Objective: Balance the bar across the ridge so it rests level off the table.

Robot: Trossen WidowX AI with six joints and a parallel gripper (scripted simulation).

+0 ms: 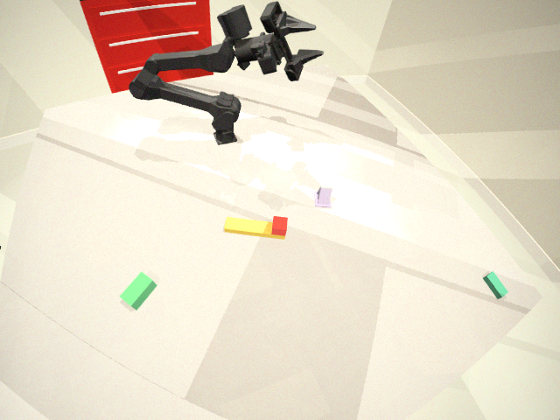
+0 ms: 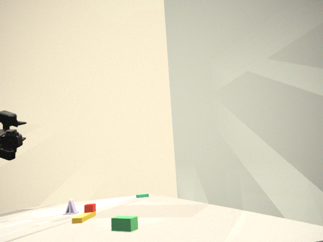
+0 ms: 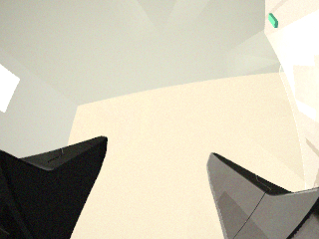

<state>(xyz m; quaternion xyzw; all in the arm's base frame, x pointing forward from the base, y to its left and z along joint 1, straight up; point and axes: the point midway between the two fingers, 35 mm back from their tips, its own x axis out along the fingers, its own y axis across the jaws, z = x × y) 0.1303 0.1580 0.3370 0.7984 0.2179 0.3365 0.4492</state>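
Now: the bar 33 cm below my gripper tip, 21 cm ahead of it and 18 cm to the right of it. Also, from my gripper tip: green block: 49 cm to the right, 33 cm below, 27 cm ahead.
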